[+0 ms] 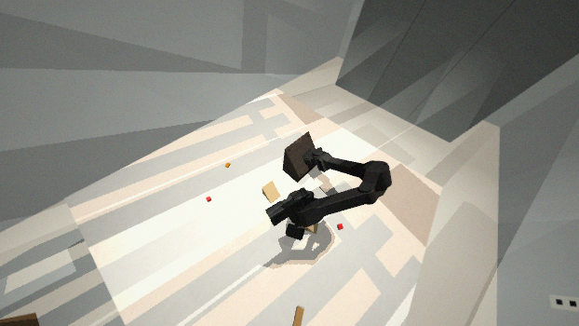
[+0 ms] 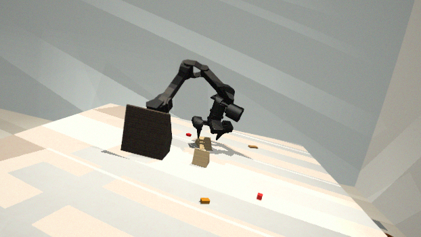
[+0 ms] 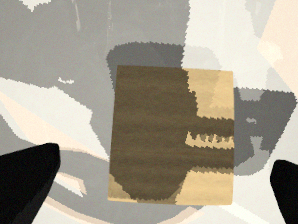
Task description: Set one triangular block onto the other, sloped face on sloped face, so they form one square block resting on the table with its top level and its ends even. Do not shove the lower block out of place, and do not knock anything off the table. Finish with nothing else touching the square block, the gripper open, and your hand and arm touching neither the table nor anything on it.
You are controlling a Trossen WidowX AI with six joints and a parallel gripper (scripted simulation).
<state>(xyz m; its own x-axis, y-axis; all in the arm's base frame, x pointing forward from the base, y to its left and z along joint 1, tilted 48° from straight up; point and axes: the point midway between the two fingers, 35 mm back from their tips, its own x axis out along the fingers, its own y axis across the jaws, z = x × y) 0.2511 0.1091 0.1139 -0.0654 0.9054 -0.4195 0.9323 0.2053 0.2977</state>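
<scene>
The tan triangular block is 2 cm to the left of my gripper tip, 2 cm below it and 1 cm behind it. The rest, counted from my gripper tip: brown piece 25 cm ahead, 18 cm to the left, 4 cm below.
</scene>
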